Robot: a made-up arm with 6 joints. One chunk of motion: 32 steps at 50 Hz.
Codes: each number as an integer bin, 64 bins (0 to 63) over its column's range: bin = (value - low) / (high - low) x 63, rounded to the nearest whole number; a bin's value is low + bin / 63 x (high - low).
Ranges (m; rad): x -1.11..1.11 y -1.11..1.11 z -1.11..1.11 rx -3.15..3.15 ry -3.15..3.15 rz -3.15..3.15
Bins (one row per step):
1: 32 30 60 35 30 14
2: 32 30 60 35 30 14
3: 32 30 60 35 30 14
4: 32 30 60 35 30 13
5: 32 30 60 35 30 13
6: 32 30 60 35 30 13
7: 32 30 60 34 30 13
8: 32 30 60 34 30 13
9: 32 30 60 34 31 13
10: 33 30 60 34 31 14
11: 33 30 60 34 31 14
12: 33 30 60 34 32 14
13: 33 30 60 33 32 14
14: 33 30 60 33 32 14
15: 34 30 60 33 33 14
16: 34 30 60 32 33 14
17: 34 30 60 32 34 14
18: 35 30 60 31 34 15
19: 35 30 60 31 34 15
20: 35 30 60 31 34 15
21: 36 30 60 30 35 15
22: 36 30 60 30 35 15
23: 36 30 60 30 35 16
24: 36 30 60 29 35 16
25: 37 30 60 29 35 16
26: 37 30 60 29 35 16
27: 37 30 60 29 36 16
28: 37 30 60 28 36 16
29: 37 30 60 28 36 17
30: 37 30 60 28 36 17
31: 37 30 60 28 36 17
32: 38 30 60 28 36 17
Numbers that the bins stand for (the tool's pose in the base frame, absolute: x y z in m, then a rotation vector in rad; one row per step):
1: 0.0176 -0.0529 1.0043 0.3500 -0.1500 -1.7500
2: 0.0176 -0.0529 1.0043 0.3500 -0.1500 -1.7500
3: 0.0176 -0.0529 1.0043 0.3500 -0.1500 -1.7500
4: 0.0176 -0.0529 1.0043 0.3500 -0.1500 -1.8500
5: 0.0176 -0.0529 1.0043 0.3500 -0.1500 -1.8500
6: 0.0176 -0.0529 1.0043 0.3500 -0.1500 -1.8500
7: 0.0176 -0.0529 1.0043 0.2500 -0.1500 -1.8500
8: 0.0176 -0.0529 1.0043 0.2500 -0.1500 -1.8500
9: 0.0176 -0.0529 1.0043 0.2500 -0.0500 -1.8500
10: 0.0529 -0.0529 1.0043 0.2500 -0.0500 -1.7500
11: 0.0529 -0.0529 1.0043 0.2500 -0.0500 -1.7500
12: 0.0529 -0.0529 1.0043 0.2500 0.0500 -1.7500
13: 0.0529 -0.0529 1.0043 0.1500 0.0500 -1.7500
14: 0.0529 -0.0529 1.0043 0.1500 0.0500 -1.7500
15: 0.0881 -0.0529 1.0043 0.1500 0.1500 -1.7500
16: 0.0881 -0.0529 1.0043 0.0500 0.1500 -1.7500
17: 0.0881 -0.0529 1.0043 0.0500 0.2500 -1.7500
18: 0.1233 -0.0529 1.0043 -0.0500 0.2500 -1.6500
19: 0.1233 -0.0529 1.0043 -0.0500 0.2500 -1.6500
20: 0.1233 -0.0529 1.0043 -0.0500 0.2500 -1.6500
21: 0.1586 -0.0529 1.0043 -0.1500 0.3500 -1.6500
22: 0.1586 -0.0529 1.0043 -0.1500 0.3500 -1.6500
23: 0.1586 -0.0529 1.0043 -0.1500 0.3500 -1.5500
24: 0.1586 -0.0529 1.0043 -0.2500 0.3500 -1.5500
25: 0.1938 -0.0529 1.0043 -0.2500 0.3500 -1.5500
26: 0.1938 -0.0529 1.0043 -0.2500 0.3500 -1.5500
27: 0.1938 -0.0529 1.0043 -0.2500 0.4500 -1.5500
28: 0.1938 -0.0529 1.0043 -0.3500 0.4500 -1.5500
29: 0.1938 -0.0529 1.0043 -0.3500 0.4500 -1.4500
30: 0.1938 -0.0529 1.0043 -0.3500 0.4500 -1.4500
31: 0.1938 -0.0529 1.0043 -0.3500 0.4500 -1.4500
32: 0.2290 -0.0529 1.0043 -0.3500 0.4500 -1.4500

